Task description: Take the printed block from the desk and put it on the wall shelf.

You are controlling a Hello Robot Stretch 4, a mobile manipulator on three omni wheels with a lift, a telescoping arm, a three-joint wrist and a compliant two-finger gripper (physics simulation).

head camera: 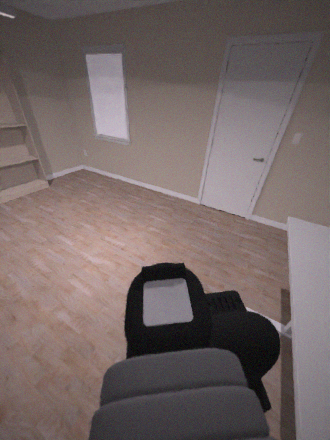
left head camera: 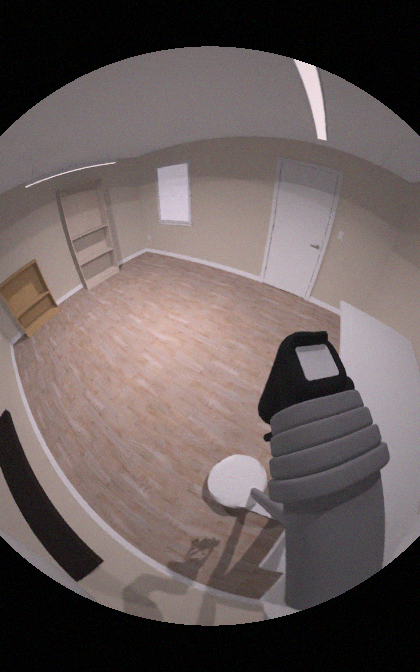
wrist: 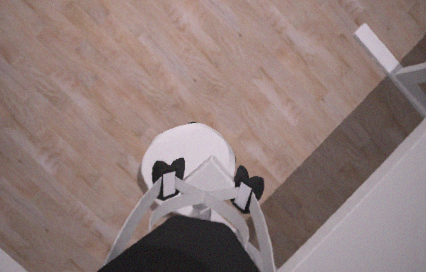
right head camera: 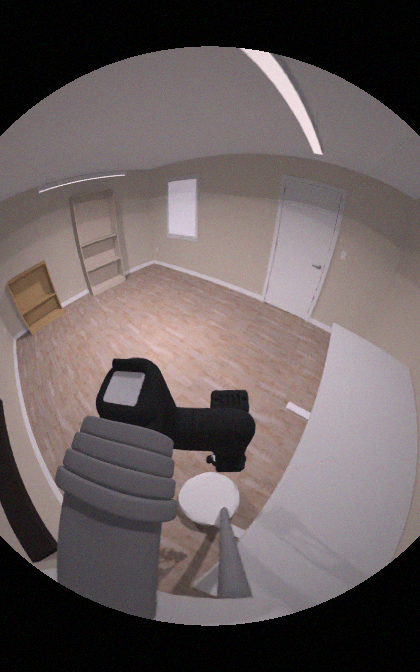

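Observation:
The printed block is pale, with one corner pointing up in the wrist view. My gripper is shut on it, with a dark fingertip at each side. The finger straps and the black wrist hide its lower part. The block does not show in the head views. The white desk is at the right, and the gripper is beside its edge, above the floor. A long dark board, which looks like the wall shelf, runs along the wall at the lower left.
A low wooden bookcase and a tall pale bookcase stand against the far left wall. A door is at the back right. A white disc is low beneath the arm. A white desk foot rests on the floor.

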